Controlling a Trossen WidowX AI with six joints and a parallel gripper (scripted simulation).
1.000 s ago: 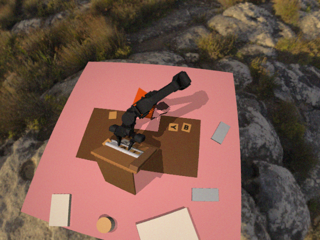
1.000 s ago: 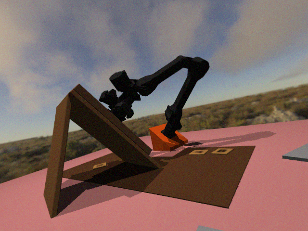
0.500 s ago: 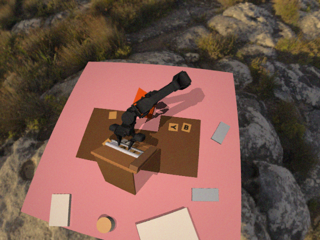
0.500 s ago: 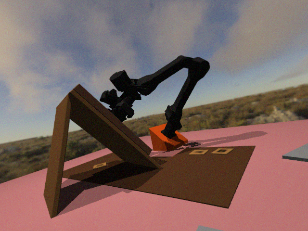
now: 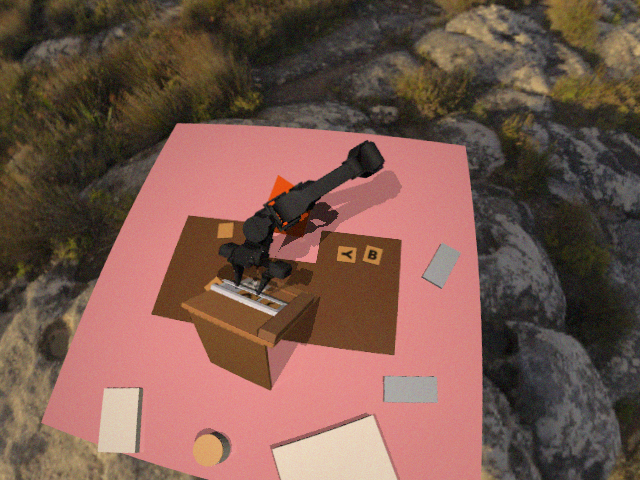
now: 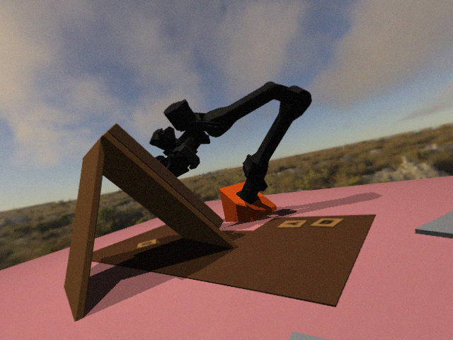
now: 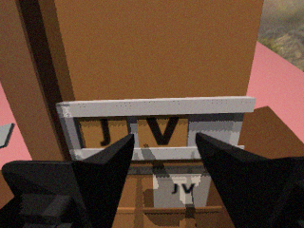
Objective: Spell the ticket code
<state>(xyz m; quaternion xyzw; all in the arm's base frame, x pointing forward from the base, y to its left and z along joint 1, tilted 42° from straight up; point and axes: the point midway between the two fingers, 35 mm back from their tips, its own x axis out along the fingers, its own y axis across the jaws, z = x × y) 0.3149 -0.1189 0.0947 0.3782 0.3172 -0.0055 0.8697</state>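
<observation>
My gripper tip is 50 mm past the white ticket, 10 mm to the left of it and 90 mm above it. Also, from my gripper tip: brown mat: 150 mm behind, 30 mm to the left, 170 mm below; then white block: 400 mm ahead, 350 mm to the right, 160 mm below.
</observation>
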